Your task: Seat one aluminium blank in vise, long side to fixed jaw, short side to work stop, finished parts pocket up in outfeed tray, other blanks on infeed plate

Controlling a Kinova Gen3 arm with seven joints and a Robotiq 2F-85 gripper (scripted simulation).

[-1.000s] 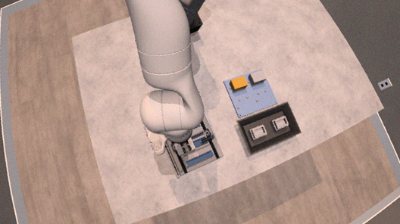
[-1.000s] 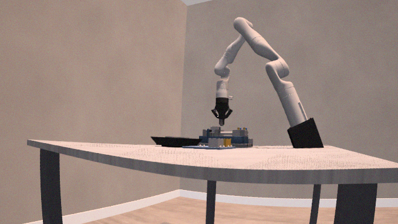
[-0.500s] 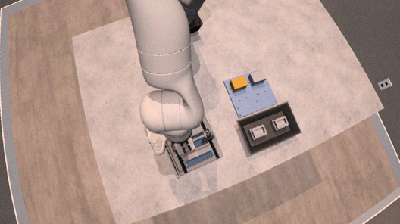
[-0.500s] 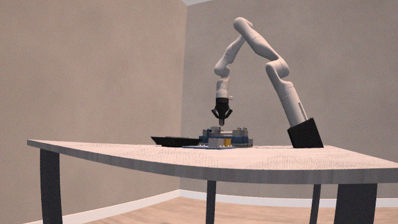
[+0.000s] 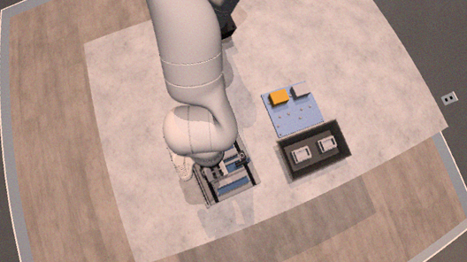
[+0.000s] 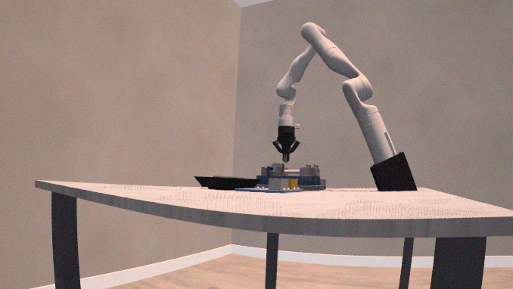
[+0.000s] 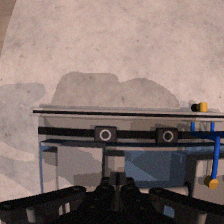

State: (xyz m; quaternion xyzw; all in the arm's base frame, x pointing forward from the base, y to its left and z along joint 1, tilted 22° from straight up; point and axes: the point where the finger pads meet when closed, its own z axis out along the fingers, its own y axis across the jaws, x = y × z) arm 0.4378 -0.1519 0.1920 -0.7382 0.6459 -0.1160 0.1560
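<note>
My gripper is now 4 cm short of the aluminium blank and 4 cm above it. From my hand the other things lie so: blue vise base 3 cm behind, 3 cm to the left, 10 cm below; then brass blank 16 cm behind, 29 cm to the left, 11 cm below.
</note>
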